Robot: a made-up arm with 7 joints. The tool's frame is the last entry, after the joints. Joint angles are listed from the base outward. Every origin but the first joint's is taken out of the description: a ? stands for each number. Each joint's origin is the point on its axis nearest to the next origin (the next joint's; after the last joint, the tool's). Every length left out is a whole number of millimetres.
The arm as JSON. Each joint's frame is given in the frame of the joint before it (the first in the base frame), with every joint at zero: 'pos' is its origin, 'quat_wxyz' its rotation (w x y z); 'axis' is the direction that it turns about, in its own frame. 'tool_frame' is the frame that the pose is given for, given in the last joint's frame.
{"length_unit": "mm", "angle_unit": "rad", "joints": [
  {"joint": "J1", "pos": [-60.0, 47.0, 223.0], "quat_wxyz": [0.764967, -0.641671, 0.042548, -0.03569], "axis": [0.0, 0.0, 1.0]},
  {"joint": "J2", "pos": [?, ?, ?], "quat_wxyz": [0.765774, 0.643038, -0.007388, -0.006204], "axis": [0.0, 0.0, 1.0]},
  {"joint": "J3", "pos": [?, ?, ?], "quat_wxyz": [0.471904, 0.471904, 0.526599, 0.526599], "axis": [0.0, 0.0, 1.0]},
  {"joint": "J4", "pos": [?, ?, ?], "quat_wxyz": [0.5, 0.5, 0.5, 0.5], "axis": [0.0, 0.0, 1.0]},
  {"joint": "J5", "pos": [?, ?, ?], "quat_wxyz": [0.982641, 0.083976, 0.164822, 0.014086], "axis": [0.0, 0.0, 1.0]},
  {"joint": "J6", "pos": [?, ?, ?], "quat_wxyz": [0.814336, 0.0, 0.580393, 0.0], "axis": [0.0, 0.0, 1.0]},
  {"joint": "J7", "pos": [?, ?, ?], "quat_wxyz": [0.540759, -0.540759, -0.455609, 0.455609], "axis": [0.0, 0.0, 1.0]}
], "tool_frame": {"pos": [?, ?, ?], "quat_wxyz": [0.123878, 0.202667, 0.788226, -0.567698]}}
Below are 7 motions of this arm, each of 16 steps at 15 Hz.
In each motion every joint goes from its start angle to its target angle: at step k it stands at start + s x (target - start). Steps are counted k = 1, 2, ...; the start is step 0. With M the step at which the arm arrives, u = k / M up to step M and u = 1 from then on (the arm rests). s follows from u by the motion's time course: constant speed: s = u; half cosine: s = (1 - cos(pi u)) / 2; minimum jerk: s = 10 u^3 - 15 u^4 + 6 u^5.
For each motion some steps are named. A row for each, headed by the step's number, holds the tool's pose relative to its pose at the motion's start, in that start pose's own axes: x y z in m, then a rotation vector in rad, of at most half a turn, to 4 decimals.
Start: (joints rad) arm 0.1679 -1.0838 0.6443 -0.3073 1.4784 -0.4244 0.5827
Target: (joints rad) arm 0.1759 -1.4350 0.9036 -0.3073 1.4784 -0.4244 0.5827
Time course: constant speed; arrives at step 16
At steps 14, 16:
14: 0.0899 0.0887 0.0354 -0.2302 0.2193 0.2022
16: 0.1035 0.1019 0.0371 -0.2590 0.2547 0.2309

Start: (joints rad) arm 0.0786 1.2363 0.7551 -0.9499 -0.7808 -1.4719 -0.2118
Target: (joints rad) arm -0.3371 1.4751 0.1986 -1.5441 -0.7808 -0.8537 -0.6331
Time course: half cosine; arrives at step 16
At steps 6, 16:
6: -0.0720 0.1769 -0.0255 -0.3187 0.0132 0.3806
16: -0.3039 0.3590 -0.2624 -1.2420 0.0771 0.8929

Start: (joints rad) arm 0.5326 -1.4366 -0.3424 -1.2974 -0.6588 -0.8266 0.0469
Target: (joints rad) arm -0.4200 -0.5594 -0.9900 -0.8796 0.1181 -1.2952 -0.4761
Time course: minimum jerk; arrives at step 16
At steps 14, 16:
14: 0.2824 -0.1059 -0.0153 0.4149 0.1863 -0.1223
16: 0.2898 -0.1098 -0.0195 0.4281 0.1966 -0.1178

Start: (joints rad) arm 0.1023 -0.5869 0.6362 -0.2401 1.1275 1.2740 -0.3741
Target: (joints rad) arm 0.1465 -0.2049 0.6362 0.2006 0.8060 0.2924 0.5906
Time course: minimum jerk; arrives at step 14
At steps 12, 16:
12: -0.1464 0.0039 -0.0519 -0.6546 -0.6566 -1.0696
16: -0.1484 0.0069 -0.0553 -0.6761 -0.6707 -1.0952

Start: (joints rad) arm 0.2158 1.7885 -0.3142 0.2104 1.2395 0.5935 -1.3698
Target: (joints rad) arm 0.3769 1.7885 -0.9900 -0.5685 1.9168 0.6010 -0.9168
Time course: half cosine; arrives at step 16
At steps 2, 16:
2: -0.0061 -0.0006 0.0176 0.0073 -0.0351 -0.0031
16: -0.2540 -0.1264 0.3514 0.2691 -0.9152 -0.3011

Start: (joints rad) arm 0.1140 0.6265 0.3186 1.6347 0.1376 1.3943 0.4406
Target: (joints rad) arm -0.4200 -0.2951 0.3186 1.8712 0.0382 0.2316 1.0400
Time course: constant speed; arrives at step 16
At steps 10, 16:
10: 0.2354 -0.1874 0.0461 -0.0714 0.6112 -0.5222
16: 0.3415 -0.2739 0.0204 -0.2483 0.9794 -0.5153

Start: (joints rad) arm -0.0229 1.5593 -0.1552 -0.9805 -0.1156 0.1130 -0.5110
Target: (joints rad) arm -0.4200 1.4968 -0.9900 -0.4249 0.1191 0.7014 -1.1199
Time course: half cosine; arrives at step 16
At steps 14, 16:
14: -0.0732 0.0698 -0.3651 -0.8863 -0.7196 1.0100
16: -0.0669 0.0691 -0.3782 -0.9218 -0.7578 1.0219

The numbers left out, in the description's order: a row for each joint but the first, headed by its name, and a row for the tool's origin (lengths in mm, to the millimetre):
J2: -334.0 -97.0 0.0
J3: -169.0 75.0 0.0
J4: 15.0 -111.0 0.0
J5: -98.0 64.0 0.0
J6: 216.0 173.0 0.0
J7: 201.0 19.0 0.0
tool: -232.0 -140.0 0.0

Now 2 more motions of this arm.
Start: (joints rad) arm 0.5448 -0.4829 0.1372 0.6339 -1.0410 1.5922 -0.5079
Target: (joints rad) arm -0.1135 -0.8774 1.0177 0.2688 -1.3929 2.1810 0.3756
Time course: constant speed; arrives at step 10
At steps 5, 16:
5: -0.0071 -0.2468 -0.1129 0.5905 -0.1675 0.0286
16: -0.0577 -0.4381 -0.4546 1.2004 -0.2633 -0.3566

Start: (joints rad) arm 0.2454 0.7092 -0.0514 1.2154 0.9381 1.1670 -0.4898
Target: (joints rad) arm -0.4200 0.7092 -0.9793 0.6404 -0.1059 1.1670 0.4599
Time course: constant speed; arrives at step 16
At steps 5, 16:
5: 0.0418 -0.3579 0.1853 0.6403 -0.0822 -0.3184
16: -0.3565 -0.7035 -0.2007 1.5554 0.0048 -1.7555

